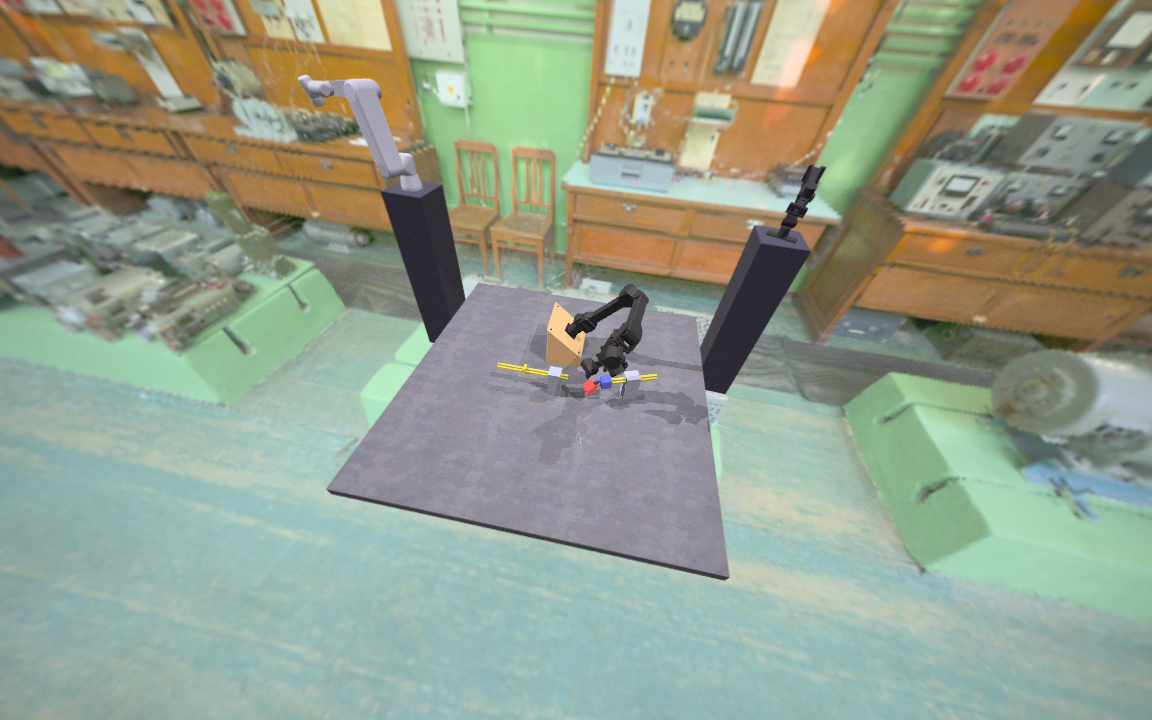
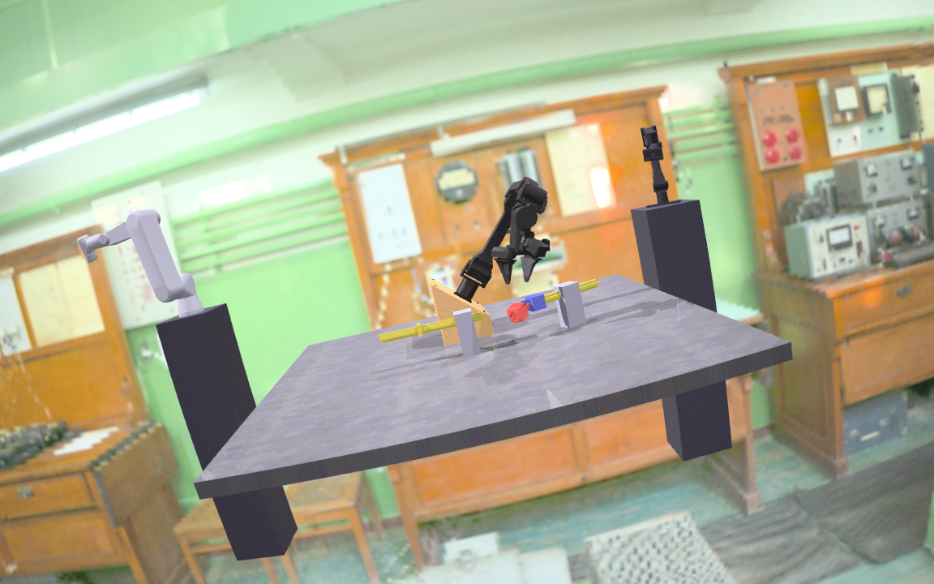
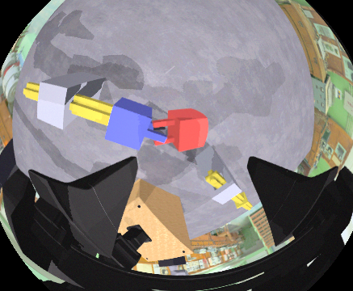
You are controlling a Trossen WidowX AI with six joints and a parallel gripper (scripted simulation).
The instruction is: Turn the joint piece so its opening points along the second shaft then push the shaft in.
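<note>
My gripper tip is now 1 cm to the left of the red square joint piece and 8 cm above it.
</note>
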